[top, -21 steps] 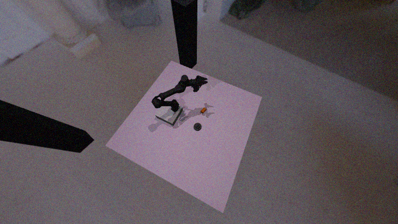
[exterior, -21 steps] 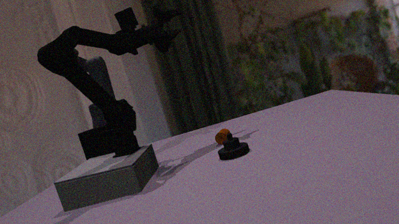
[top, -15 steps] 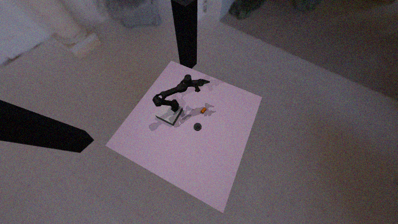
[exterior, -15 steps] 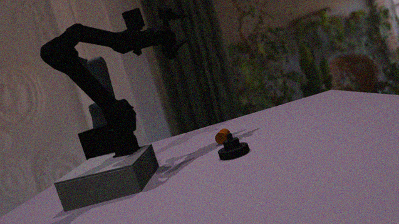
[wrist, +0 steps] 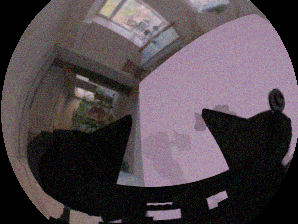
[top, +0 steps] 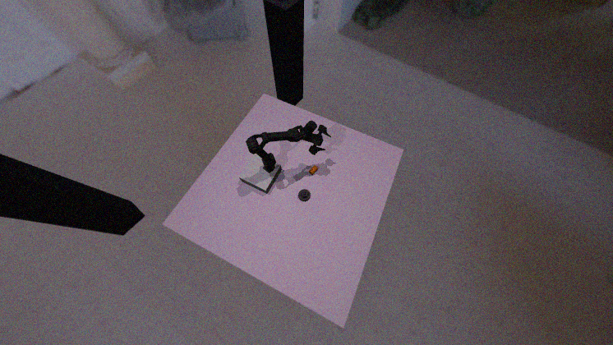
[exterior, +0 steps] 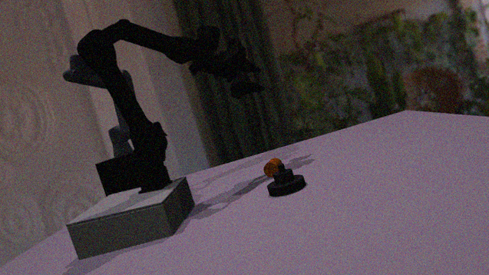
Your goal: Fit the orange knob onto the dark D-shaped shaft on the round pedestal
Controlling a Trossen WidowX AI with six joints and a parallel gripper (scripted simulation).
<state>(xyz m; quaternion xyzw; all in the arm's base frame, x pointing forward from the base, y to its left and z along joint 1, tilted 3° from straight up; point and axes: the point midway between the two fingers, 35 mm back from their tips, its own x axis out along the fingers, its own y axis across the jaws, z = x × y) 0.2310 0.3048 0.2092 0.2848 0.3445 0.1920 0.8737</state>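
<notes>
Now: gripper tip 25 cm above the orange knob, 11 cm to the left of it and 2 cm past it. Round my gripper tip: round pedestal: 31 cm to the right, 24 cm below, 5 cm ahead.
</notes>
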